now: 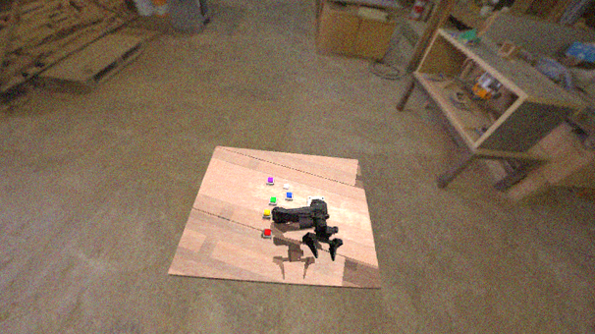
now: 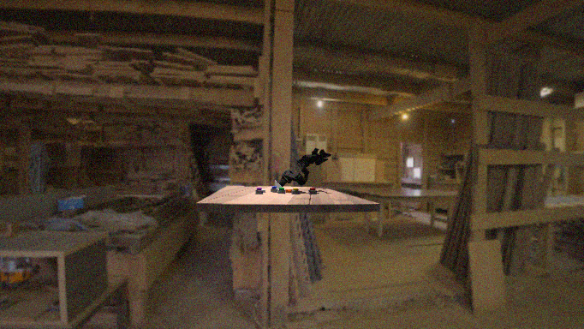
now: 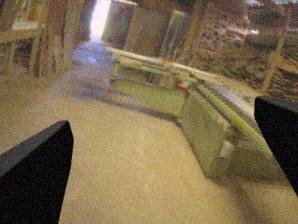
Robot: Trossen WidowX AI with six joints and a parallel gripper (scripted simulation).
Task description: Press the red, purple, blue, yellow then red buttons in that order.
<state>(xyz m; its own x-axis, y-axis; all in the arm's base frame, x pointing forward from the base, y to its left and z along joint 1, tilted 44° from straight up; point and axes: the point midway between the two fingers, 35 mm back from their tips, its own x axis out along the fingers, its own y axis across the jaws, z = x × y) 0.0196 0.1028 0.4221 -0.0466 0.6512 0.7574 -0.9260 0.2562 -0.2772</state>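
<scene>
The red button lies 270 mm ahead of my gripper tip, 240 mm below it and 210 mm to the right of it. Round my gripper tip: blue button 460 mm to the right, 240 mm below, 150 mm ahead; yellow button 330 mm to the right, 280 mm ahead, 240 mm below; small orange piece 360 mm to the right, 260 mm below, 200 mm ahead.
</scene>
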